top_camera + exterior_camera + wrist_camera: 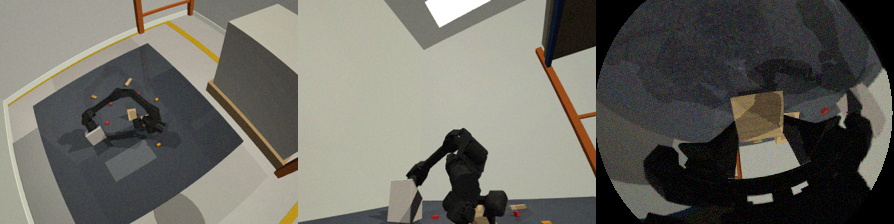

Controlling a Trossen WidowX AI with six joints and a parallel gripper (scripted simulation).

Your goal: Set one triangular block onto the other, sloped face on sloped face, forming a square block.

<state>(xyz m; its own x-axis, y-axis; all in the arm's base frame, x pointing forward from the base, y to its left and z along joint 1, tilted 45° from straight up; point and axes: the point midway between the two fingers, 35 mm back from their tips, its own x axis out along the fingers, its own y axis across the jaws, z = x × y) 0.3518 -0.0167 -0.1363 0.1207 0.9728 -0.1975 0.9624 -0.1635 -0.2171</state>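
The tan triangular block lies 10 cm to the left of my gripper tip and 5 cm behind it. Round my gripper tip: tan block: 43 cm to the left, 23 cm behind, 1 cm below.
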